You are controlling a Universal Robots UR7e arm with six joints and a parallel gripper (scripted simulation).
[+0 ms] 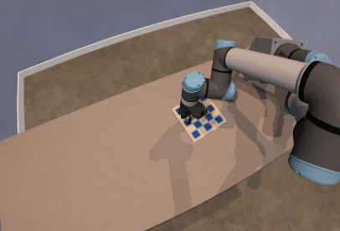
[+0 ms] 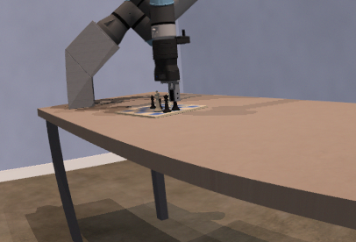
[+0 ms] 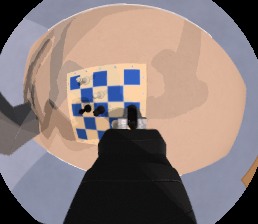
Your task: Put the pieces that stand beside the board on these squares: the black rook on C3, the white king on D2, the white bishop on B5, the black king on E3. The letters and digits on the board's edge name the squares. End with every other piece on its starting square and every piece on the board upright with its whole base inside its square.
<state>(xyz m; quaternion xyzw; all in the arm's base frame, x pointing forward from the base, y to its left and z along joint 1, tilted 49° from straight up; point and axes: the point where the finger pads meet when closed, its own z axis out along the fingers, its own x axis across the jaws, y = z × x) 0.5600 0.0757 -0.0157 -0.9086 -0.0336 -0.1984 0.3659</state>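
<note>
My hand is 10 mm above the black king. From my hand the other things lie so: white king 40 mm to the right, 30 mm behind, 10 mm below; then chessboard 70 mm behind, 50 mm below, 20 mm to the right; then white bishop 130 mm behind, 50 mm to the left, 20 mm below.
</note>
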